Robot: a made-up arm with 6 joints.
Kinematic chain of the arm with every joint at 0, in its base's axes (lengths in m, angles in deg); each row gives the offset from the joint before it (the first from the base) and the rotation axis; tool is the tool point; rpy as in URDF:
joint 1: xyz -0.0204 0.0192 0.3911 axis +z
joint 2: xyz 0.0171 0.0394 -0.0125 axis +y
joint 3: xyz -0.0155 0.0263 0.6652 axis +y
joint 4: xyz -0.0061 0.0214 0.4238 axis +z
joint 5: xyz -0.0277 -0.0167 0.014 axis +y
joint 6: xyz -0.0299 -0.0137 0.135 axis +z
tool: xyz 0.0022 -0.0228 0.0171 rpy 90 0 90
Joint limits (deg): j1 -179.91..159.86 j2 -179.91..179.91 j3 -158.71..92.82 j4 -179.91..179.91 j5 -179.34..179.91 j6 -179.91..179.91
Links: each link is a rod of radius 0.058 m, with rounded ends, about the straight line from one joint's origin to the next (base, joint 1, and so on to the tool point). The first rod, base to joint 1, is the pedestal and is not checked.
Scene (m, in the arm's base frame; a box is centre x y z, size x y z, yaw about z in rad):
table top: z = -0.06
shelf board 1: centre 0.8 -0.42 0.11 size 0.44 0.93 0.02 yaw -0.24
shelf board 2: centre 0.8 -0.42 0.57 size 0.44 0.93 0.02 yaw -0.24
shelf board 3: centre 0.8 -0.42 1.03 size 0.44 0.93 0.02 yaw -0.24
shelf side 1: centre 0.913 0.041 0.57 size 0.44 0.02 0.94 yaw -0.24
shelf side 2: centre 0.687 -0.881 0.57 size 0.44 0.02 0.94 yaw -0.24
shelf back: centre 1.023 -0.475 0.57 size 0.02 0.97 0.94 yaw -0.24
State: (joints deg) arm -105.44 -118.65 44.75 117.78 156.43 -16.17
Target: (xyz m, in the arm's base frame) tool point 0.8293 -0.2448 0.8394
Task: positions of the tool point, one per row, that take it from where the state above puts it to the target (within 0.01 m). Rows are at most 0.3 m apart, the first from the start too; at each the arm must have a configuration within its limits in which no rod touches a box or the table.
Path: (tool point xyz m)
1: 0.2660 0.8560 0.4064
2: 0.1526 0.8199 0.6555
3: 0.0618 0.7016 0.8670
4: 0.0176 0.5258 1.0227
5: 0.0311 0.3252 1.1113
6: 0.0996 0.1341 1.1298
7: 0.2078 -0.0190 1.0824
8: 0.3318 -0.1157 0.9803
9: 0.4459 -0.1509 0.8394
10: 0.5493 -0.1751 0.8375
11: 0.6503 -0.1983 0.8381
12: 0.7445 -0.2214 0.8395
13: 0.8293 -0.2448 0.8394

